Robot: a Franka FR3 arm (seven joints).
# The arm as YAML. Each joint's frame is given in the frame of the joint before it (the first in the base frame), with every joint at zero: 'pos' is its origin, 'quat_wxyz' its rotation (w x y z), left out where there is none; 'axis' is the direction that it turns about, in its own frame. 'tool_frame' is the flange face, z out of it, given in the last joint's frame.
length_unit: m
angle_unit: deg
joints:
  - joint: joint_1
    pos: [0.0, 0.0, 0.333]
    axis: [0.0, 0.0, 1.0]
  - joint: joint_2
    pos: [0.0, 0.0, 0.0]
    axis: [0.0, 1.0, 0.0]
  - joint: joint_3
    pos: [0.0, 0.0, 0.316]
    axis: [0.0, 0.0, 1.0]
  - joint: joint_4
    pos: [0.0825, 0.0, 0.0]
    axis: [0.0, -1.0, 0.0]
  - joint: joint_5
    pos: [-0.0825, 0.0, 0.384]
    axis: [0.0, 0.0, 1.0]
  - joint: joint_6
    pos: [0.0, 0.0, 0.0]
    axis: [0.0, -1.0, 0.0]
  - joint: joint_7
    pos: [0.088, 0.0, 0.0]
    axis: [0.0, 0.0, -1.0]
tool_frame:
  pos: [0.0, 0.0, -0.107]
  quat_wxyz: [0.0, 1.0, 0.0, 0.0]
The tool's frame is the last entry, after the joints.
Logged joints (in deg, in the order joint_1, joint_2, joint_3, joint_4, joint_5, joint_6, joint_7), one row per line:
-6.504, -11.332, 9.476, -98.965, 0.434, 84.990, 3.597
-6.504, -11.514, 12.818, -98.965, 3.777, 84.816, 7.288
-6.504, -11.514, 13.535, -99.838, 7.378, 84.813, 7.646
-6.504, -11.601, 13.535, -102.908, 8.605, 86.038, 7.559
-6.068, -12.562, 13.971, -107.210, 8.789, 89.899, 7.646
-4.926, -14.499, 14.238, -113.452, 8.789, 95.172, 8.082
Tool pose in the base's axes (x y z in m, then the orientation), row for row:
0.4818, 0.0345, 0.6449, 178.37, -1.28, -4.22
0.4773, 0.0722, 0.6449, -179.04, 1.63, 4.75
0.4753, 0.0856, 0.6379, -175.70, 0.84, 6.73
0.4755, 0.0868, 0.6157, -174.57, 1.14, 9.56
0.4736, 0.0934, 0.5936, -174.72, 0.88, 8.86
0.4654, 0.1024, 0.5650, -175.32, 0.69, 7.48
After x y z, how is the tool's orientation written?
As a rotation vector, in degrees.
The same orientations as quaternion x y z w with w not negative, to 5 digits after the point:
0.99960, -0.00717, -0.02365, 0.01375
-0.99958, 0.00910, 0.02652, 0.00776
-0.99859, 0.00477, 0.03825, 0.03637
-0.99747, 0.00651, 0.05462, 0.04506
-0.99773, 0.00503, 0.05059, 0.04408
-0.99831, 0.00393, 0.04259, 0.03943

